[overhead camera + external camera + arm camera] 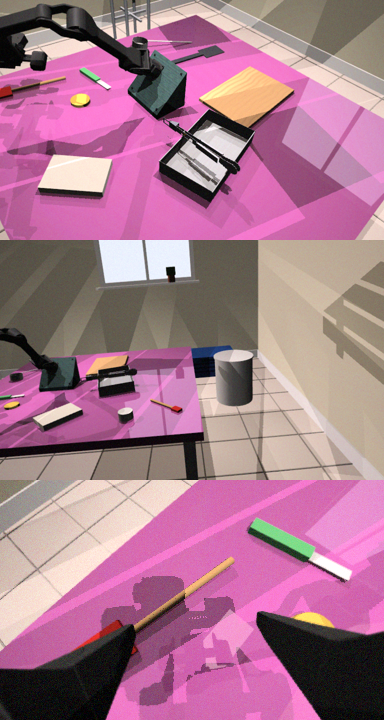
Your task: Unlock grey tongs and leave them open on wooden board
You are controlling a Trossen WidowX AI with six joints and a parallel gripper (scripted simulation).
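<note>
Right now my gripper tip is 63 cm short of the roasting tin, 31 cm to the right of it and 9 cm above it. Also, from my gripper tip: black spatula: 14 cm ahead, 72 cm to the left, 12 cm below; green-handled tool: 5 cm ahead, 22 cm to the left, 11 cm below; cream slab: 45 cm ahead, 6 cm to the right, 11 cm below.
</note>
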